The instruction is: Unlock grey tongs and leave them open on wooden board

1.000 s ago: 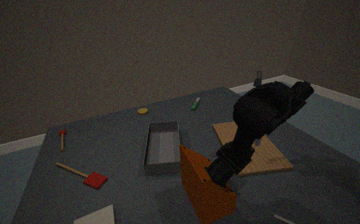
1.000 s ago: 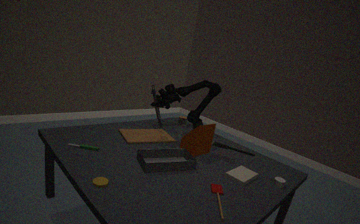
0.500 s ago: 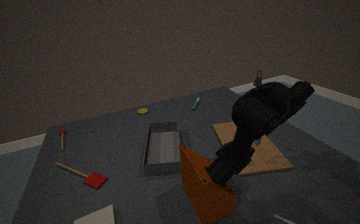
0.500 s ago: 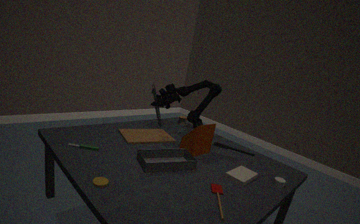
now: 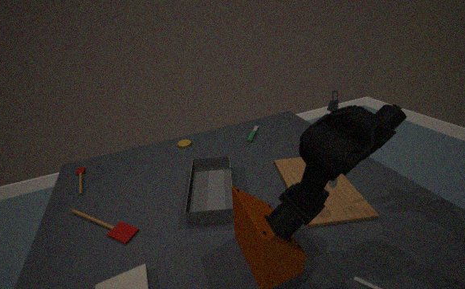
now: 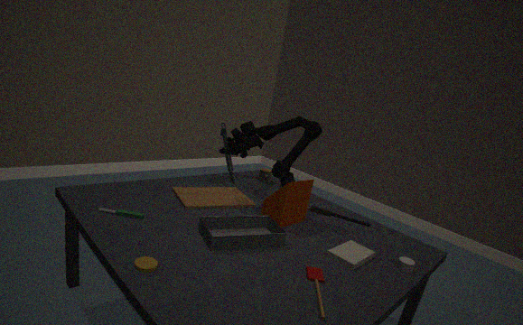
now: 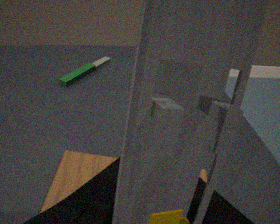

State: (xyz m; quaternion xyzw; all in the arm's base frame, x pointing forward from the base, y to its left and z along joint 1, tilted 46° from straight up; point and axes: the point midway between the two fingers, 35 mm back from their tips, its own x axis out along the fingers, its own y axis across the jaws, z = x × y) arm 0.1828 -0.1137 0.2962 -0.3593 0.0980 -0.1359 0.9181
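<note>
My gripper tip is now 3 cm past the yellow lock piece, 2 cm below it and 1 cm to the right of it. From my gripper tip the other things lie so: white block 69 cm to the left, 23 cm below, 22 cm behind; then grey roasting tin 40 cm to the left, 21 cm below, 12 cm ahead; then wooden board 23 cm below.
</note>
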